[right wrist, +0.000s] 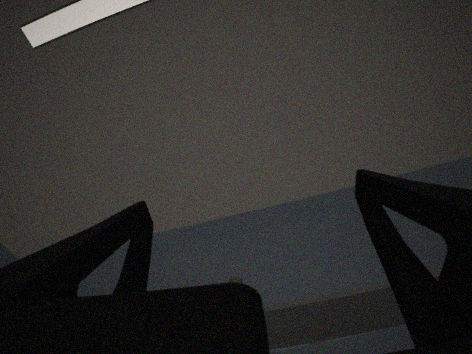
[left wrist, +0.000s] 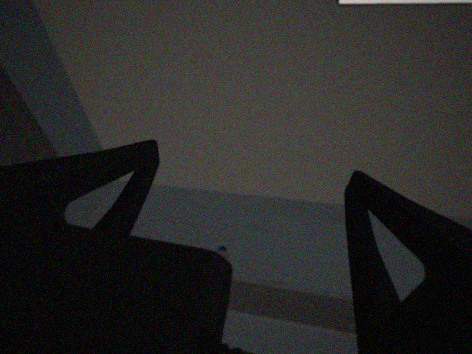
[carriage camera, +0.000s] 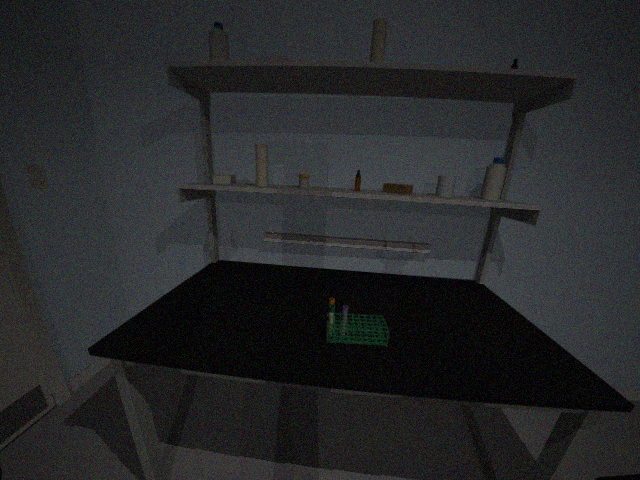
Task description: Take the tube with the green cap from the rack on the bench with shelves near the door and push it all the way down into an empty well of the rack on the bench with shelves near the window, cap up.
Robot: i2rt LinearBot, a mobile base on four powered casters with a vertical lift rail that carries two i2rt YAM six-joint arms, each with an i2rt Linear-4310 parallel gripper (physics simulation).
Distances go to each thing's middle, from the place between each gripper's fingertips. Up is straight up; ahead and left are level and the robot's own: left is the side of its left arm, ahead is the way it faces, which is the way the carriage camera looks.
Labels:
Right now the green wire rack (carriage camera: 363,334) is 55 cm ahead of my left hand, 50 cm to the right of it and 52 cm below it.
My right hand is 540 mm short of the green wire rack, 190 mm to the right of it and 520 mm above it.

